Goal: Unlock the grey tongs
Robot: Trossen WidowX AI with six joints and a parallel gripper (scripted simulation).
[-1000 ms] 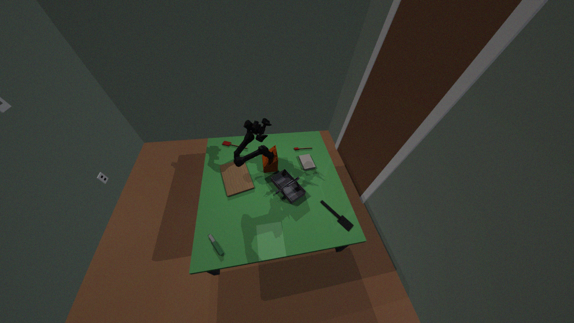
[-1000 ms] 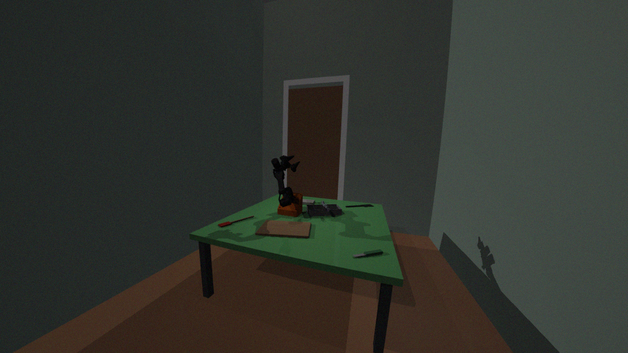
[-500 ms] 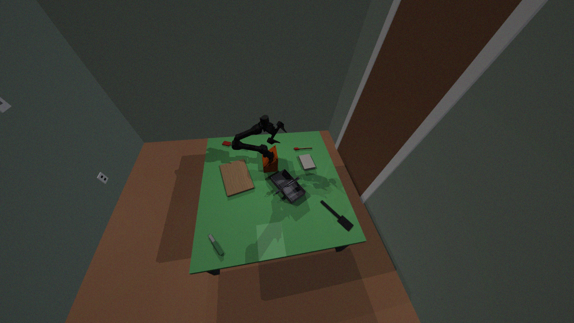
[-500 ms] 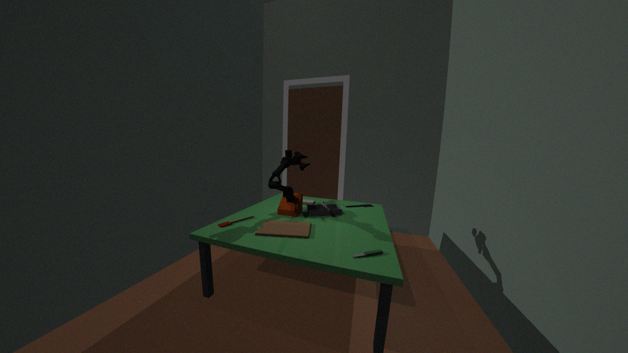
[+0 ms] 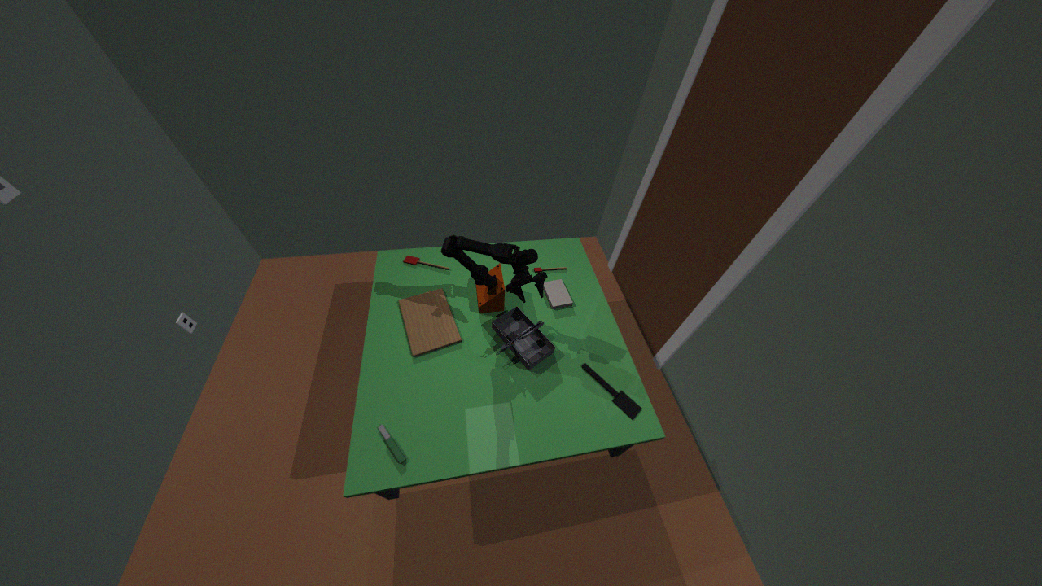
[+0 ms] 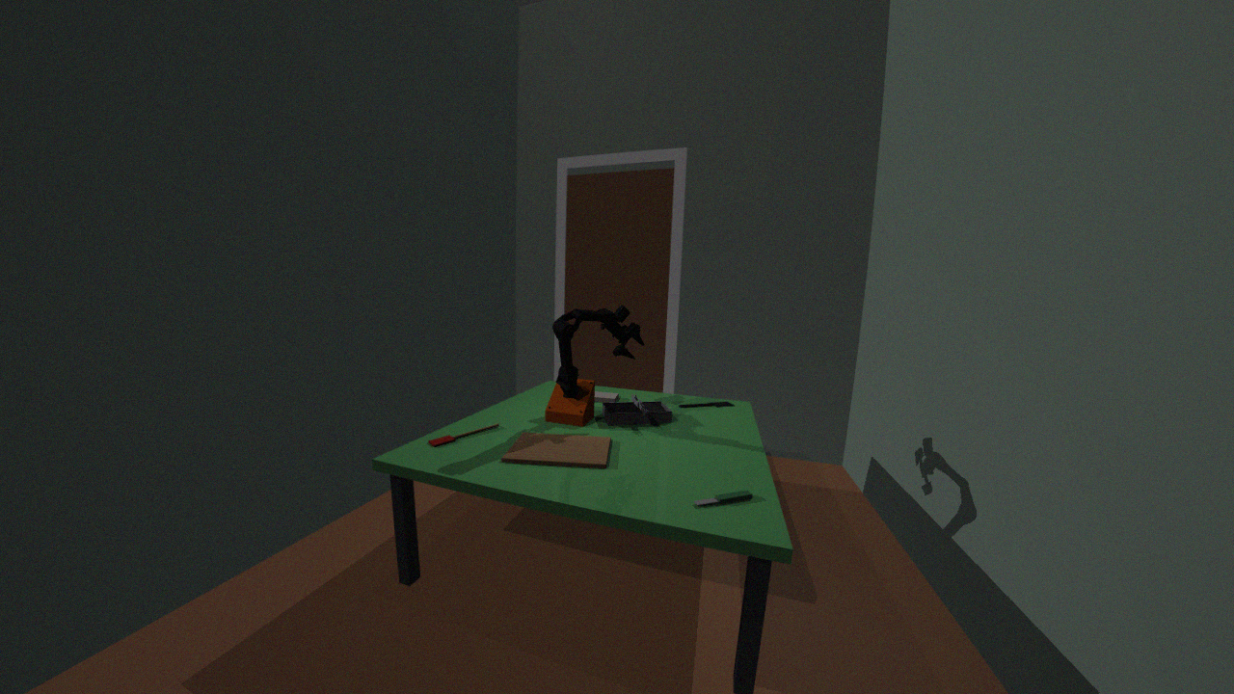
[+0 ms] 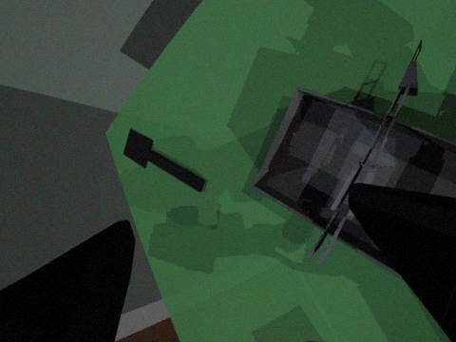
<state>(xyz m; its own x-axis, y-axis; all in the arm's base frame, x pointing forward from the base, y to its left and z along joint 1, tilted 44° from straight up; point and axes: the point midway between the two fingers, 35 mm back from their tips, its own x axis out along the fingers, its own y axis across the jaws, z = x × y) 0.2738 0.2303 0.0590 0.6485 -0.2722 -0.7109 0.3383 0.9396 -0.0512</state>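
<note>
Now: the roasting tin 29 cm below my gripper tip and 3 cm to the right of it. Also, from my gripper tip: yellow piece 25 cm below, 9 cm to the right, 5 cm ahead; pale block 31 cm below, 25 cm behind, 23 cm to the left; black spatula 35 cm ahead, 33 cm to the left, 32 cm below.
</note>
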